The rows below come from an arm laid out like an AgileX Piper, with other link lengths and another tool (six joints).
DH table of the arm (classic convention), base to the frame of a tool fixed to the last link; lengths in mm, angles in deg. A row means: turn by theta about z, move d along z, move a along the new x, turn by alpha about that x. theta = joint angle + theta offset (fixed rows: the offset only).
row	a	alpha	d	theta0
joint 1	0	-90	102.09	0
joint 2	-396.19	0	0	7.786
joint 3	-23.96	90	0	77.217
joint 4	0	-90	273.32	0
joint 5	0	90	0	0
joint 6	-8.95	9.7	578.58	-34.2
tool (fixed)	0	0	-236.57	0
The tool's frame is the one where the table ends.
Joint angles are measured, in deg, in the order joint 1, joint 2, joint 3, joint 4, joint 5, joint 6. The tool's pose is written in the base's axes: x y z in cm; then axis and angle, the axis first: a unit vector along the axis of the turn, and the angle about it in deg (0 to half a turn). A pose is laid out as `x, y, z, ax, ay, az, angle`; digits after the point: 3 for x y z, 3 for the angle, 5 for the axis.
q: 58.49, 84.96, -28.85, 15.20, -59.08, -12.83
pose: 32.519, 45.000, 32.445, -0.59939, 0.80032, 0.01500, 77.310
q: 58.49, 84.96, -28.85, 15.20, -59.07, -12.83
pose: 32.518, 45.001, 32.439, -0.59941, 0.80030, 0.01500, 77.320
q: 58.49, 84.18, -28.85, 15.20, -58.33, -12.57
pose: 32.315, 44.814, 32.768, -0.59677, 0.80216, 0.02033, 77.356
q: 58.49, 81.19, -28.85, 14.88, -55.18, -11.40
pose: 31.367, 44.197, 33.834, -0.58957, 0.80656, 0.04325, 77.776
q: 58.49, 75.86, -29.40, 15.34, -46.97, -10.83
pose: 29.865, 43.058, 34.470, -0.58414, 0.80883, 0.06767, 80.537
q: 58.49, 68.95, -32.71, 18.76, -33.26, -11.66
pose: 28.167, 41.635, 35.788, -0.56611, 0.81831, 0.09946, 85.120
